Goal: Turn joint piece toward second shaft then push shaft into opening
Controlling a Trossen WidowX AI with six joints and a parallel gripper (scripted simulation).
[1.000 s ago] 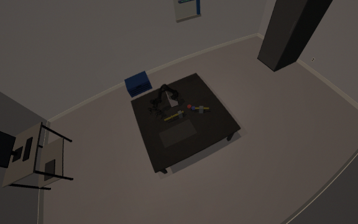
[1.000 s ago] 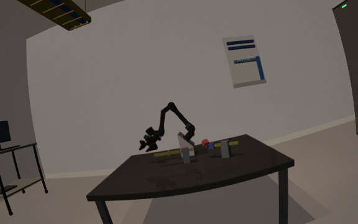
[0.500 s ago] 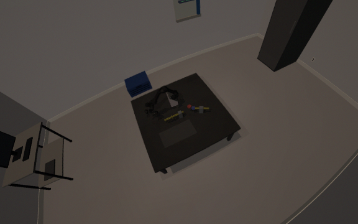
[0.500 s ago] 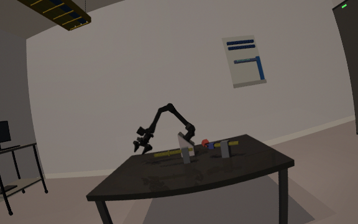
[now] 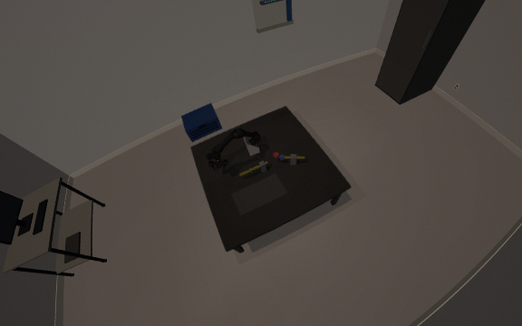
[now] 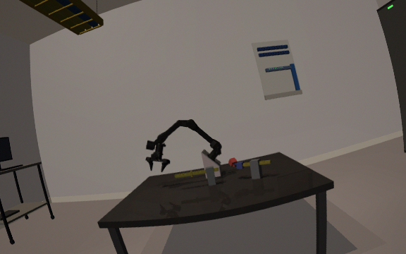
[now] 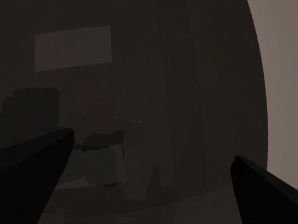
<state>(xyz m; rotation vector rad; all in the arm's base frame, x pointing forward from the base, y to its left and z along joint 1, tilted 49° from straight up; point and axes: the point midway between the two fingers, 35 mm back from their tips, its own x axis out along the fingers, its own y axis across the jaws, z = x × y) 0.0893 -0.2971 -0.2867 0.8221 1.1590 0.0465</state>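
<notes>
Right now my gripper tip is 56 cm to the right of the red square joint piece, 15 cm short of it and 1 cm above it.
</notes>
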